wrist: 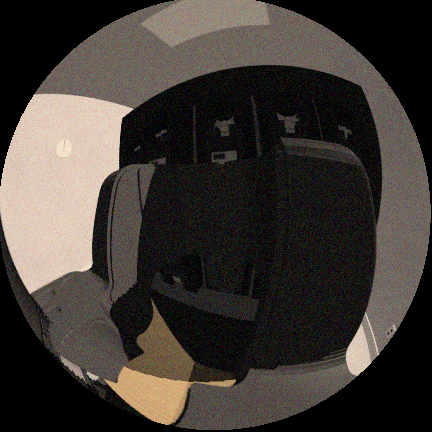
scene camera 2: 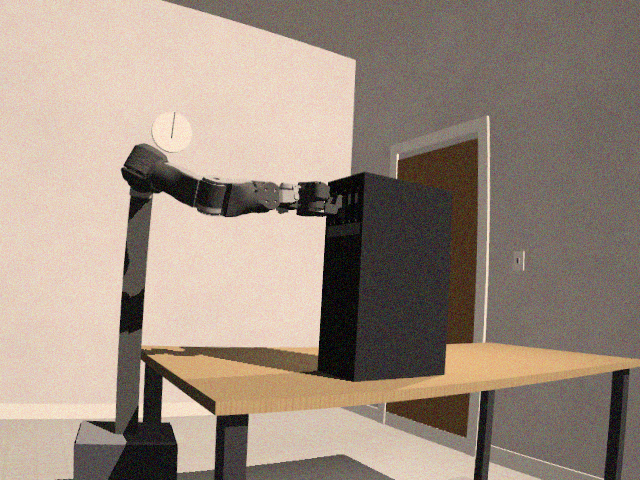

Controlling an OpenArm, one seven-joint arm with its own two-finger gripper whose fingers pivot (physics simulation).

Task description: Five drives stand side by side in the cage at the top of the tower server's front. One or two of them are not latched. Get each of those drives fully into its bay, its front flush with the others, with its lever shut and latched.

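The black tower server [scene camera 2: 403, 279] [wrist: 270, 80] stands upright on the table. Upper parts of the five drives [scene camera 2: 353, 204] [wrist: 224, 126] show side by side in its cage, with small grey catches at their tops. My gripper [scene camera 2: 337, 205] [wrist: 230, 227] is shut and holds nothing. Its fingertips are close in front of the cage, at drive height. In the wrist view the fingers cover most of the middle and right-hand drive fronts. A bit of the lower drive fronts shows beneath the left finger. The levers are mostly hidden or too dark, so I cannot tell which drives are flush or latched.
A grey strip [scene camera 2: 344, 230] [wrist: 215, 300] crosses the server's front below the cage. The wooden table [scene camera 2: 268, 387] [wrist: 150, 392] carries the server. The arm reaches level from its post [scene camera 2: 135, 258] at the left. A brown door [scene camera 2: 462, 248] is behind the server.
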